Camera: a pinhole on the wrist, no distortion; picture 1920 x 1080 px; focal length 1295.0 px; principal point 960.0 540.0 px. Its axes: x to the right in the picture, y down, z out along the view. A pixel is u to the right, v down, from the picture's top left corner.
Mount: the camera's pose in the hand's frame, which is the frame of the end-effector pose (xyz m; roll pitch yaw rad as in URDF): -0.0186 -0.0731 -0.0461 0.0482 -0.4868 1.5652
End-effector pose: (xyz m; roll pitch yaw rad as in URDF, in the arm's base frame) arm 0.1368 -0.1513 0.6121 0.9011 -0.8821 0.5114
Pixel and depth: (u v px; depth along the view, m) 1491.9 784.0 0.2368
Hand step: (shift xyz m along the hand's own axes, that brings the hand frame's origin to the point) -0.0519 -0.0986 0.2103
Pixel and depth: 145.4 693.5 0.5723
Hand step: -0.0621 -0.6600 0.2936
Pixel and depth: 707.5 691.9 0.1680
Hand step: -0.0308 -0.1809 0.0877
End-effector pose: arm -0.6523 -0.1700 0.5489 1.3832 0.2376 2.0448
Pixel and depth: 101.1 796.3 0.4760
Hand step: -0.0926 -0.5763 0.2304
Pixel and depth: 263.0 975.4 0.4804
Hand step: -0.1593 -0.5290 0.2639
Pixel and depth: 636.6 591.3 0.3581
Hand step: -0.0169 -0.3198 0.2288
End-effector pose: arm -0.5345 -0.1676 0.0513 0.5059 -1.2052 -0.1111
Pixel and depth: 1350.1 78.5 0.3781
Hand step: 0.1338 -0.1469 0.3352
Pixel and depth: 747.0 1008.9 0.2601
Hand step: -0.1010 -0.2341 0.1675
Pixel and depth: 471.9 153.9 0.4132
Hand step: 0.1225 -0.4018 0.2406
